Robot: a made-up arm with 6 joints. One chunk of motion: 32 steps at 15 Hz.
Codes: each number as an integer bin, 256 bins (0 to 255) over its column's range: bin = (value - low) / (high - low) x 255, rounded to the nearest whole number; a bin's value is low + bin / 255 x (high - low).
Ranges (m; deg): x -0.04..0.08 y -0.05..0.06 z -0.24..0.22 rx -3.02..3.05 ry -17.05..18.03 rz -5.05..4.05
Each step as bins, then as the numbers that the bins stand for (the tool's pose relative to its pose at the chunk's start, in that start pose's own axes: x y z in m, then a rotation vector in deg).
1 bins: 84 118 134 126 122 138
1 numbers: -0.0005 0.0009 0.0017 -0.02 -0.27 -0.13
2 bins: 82 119 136 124 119 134
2 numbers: -0.0014 0.0013 0.0053 -0.07 -0.68 -0.27
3 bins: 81 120 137 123 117 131
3 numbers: -0.0019 0.0018 0.0071 -0.09 -0.95 -0.38
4 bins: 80 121 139 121 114 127
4 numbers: -0.0024 0.0022 0.0107 -0.14 -1.37 -0.52
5 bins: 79 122 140 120 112 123
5 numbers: -0.0028 0.0026 0.0125 -0.16 -1.64 -0.66
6 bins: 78 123 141 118 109 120
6 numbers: -0.0033 0.0031 0.0144 -0.21 -2.06 -0.77
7 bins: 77 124 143 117 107 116
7 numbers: -0.0038 0.0035 0.0180 -0.23 -2.33 -0.91
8 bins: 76 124 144 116 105 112
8 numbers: -0.0042 0.0035 0.0198 -0.26 -2.61 -1.05
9 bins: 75 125 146 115 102 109
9 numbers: -0.0047 0.0039 0.0234 -0.28 -3.02 -1.16
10 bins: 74 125 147 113 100 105
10 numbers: -0.0052 0.0039 0.0252 -0.33 -3.29 -1.30
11 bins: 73 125 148 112 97 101
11 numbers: -0.0056 0.0039 0.0270 -0.35 -3.71 -1.45
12 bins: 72 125 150 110 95 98
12 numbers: -0.0061 0.0039 0.0306 -0.40 -3.98 -1.55
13 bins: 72 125 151 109 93 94
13 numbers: -0.0061 0.0039 0.0324 -0.43 -4.26 -1.70
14 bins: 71 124 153 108 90 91
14 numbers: -0.0066 0.0035 0.0360 -0.45 -4.67 -1.80
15 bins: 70 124 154 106 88 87
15 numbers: -0.0071 0.0035 0.0378 -0.50 -4.94 -1.95
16 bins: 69 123 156 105 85 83
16 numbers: -0.0075 0.0031 0.0414 -0.52 -5.36 -2.09
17 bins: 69 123 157 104 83 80
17 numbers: -0.0075 0.0031 0.0432 -0.54 -5.63 -2.20
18 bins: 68 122 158 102 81 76
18 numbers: -0.0080 0.0026 0.0450 -0.59 -5.91 -2.34
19 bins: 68 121 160 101 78 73
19 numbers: -0.0080 0.0022 0.0486 -0.62 -6.32 -2.44
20 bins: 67 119 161 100 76 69
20 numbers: -0.0085 0.0013 0.0504 -0.64 -6.59 -2.59
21 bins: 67 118 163 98 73 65
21 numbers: -0.0085 0.0009 0.0540 -0.69 -7.01 -2.73
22 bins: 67 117 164 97 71 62
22 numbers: -0.0085 0.0005 0.0558 -0.71 -7.28 -2.84
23 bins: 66 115 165 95 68 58
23 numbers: -0.0089 -0.0004 0.0576 -0.76 -7.70 -2.98
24 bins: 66 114 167 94 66 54
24 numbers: -0.0089 -0.0008 0.0613 -0.78 -7.97 -3.12
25 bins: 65 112 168 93 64 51
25 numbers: -0.0094 -0.0017 0.0631 -0.81 -8.25 -3.23
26 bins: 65 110 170 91 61 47
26 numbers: -0.0094 -0.0025 0.0667 -0.85 -8.66 -3.37
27 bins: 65 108 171 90 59 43
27 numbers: -0.0094 -0.0034 0.0685 -0.88 -8.93 -3.52
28 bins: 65 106 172 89 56 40
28 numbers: -0.0094 -0.0043 0.0703 -0.90 -9.35 -3.62
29 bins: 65 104 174 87 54 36
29 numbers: -0.0094 -0.0051 0.0739 -0.95 -9.62 -3.77
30 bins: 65 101 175 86 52 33
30 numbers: -0.0094 -0.0064 0.0757 -0.97 -9.90 -3.87
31 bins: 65 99 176 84 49 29
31 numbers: -0.0094 -0.0073 0.0775 -1.02 -10.31 -4.02
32 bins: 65 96 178 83 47 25
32 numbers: -0.0094 -0.0086 0.0811 -1.04 -10.58 -4.16
